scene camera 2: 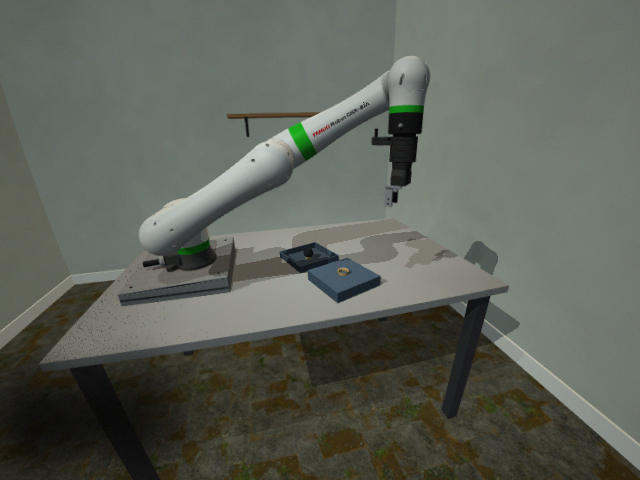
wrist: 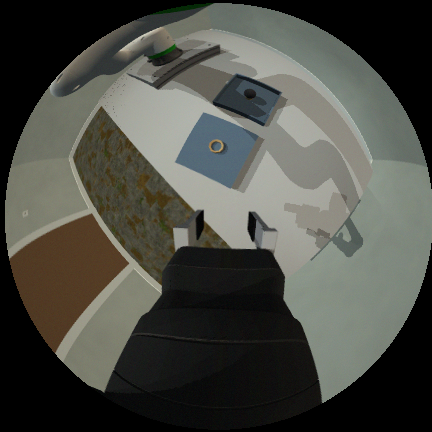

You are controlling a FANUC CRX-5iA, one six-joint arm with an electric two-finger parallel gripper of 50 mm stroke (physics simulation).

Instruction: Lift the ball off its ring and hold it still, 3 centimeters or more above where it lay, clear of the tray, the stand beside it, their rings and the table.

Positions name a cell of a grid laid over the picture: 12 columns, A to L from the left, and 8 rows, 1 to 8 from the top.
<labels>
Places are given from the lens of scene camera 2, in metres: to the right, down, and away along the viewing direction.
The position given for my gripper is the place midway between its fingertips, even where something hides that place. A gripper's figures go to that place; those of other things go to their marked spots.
my gripper (scene camera 2: H4): 0.22, -0.11, 0.82
blue tray (scene camera 2: F5): -0.11, 0.08, 1.19
blue stand (scene camera 2: G5): 0.08, 0.14, 0.92
The marked spots on the blue tray and the blue stand are 0.33 m apart.
</labels>
